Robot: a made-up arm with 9 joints. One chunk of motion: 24 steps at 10 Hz.
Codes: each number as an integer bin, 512 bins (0 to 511) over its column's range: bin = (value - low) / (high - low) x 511, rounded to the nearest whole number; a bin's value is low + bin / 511 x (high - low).
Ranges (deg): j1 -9..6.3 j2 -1.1..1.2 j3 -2.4..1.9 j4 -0.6..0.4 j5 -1.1..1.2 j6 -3.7..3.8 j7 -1.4..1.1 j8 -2.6..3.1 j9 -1.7..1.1
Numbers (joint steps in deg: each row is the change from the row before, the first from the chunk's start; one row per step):
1: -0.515 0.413 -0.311 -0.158 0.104 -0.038 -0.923 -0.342 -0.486
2: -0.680 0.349 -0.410 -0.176 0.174 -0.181 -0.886 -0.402 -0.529
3: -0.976 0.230 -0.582 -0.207 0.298 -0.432 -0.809 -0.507 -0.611
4: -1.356 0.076 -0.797 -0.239 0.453 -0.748 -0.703 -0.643 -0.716
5: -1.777 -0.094 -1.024 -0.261 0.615 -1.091 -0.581 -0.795 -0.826
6: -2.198 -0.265 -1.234 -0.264 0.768 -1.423 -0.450 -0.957 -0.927
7: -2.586 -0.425 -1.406 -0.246 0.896 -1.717 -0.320 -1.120 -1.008
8: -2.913 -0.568 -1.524 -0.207 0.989 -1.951 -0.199 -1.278 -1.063
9: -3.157 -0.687 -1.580 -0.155 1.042 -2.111 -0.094 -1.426 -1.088
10: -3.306 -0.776 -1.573 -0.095 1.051 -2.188 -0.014 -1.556 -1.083
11: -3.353 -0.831 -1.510 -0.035 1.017 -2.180 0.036 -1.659 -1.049
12: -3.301 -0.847 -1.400 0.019 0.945 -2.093 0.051 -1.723 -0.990
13: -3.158 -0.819 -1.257 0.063 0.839 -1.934 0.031 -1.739 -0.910
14: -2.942 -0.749 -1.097 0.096 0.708 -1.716 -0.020 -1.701 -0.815
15: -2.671 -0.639 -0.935 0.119 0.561 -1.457 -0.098 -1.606 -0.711
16: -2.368 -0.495 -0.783 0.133 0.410 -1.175 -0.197 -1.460 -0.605
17: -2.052 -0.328 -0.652 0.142 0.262 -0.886 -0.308 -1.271 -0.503
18: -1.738 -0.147 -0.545 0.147 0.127 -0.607 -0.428 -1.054 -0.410
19: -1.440 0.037 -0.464 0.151 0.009 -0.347 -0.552 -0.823 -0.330
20: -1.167 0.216 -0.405 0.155 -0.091 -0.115 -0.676 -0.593 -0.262
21: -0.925 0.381 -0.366 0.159 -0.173 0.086 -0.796 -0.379 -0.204
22: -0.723 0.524 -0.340 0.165 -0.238 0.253 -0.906 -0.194 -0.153
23: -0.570 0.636 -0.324 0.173 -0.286 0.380 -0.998 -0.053 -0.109
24: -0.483 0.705 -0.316 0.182 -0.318 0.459 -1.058 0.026 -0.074
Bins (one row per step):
1: 283 336 248 226 267 250 97 202 222
2: 278 322 236 217 283 240 105 197 214
3: 268 295 216 201 311 223 121 188 199
4: 255 261 190 184 345 201 142 175 180
5: 241 224 164 173 381 178 167 162 160
6: 227 186 139 172 415 155 194 147 141
7: 214 150 118 181 443 135 221 133 126
8: 203 118 104 201 464 119 245 119 116
9: 195 92 97 227 476 108 267 105 112
10: 190 72 98 258 478 103 283 94 113
11: 189 60 106 289 470 104 294 84 119
12: 190 56 119 316 454 109 297 79 130
13: 195 62 136 339 431 120 292 77 144
14: 202 78 155 356 402 135 282 81 162
15: 211 102 174 367 369 153 266 89 180
16: 222 134 192 375 335 172 246 102 200
17: 232 172 208 379 303 192 223 119 218
18: 243 212 220 382 273 211 199 139 235
19: 252 253 230 384 246 228 173 159 250
20: 262 292 237 386 224 244 148 180 262
21: 270 329 242 388 206 258 123 199 273
22: 276 361 245 391 192 269 101 216 282
23: 282 386 247 395 181 278 82 228 290
24: 284 401 248 400 174 283 70 235 297

